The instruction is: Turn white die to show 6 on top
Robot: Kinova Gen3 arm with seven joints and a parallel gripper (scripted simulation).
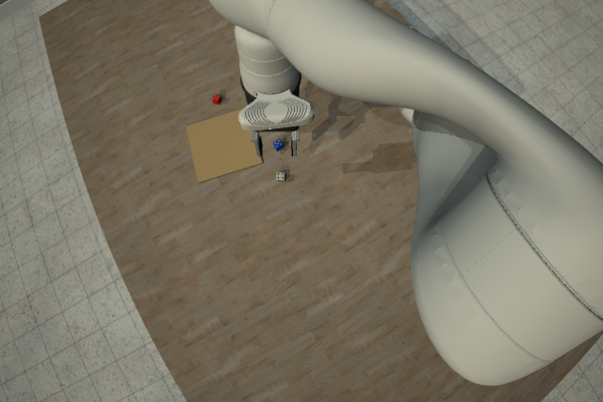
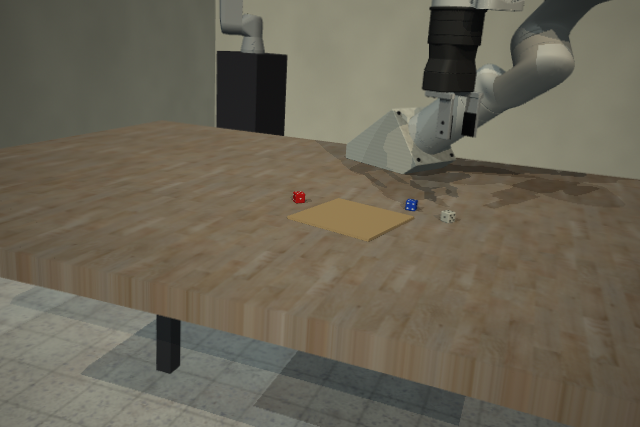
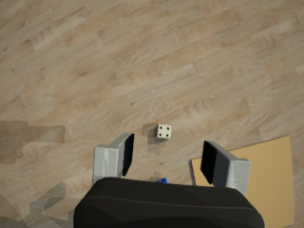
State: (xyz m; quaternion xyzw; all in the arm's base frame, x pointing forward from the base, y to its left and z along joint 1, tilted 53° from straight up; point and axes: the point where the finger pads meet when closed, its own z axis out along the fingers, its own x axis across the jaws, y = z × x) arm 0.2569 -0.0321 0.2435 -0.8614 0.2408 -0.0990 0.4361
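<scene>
Now: the white die 14 cm below my hand. Also, from my hand: tan mat 15 cm below, 12 cm to the right, 9 cm ahead; then blue die 14 cm below, 7 cm to the right, 2 cm behind; then red die 23 cm to the right, 14 cm below, 7 cm ahead.
</scene>
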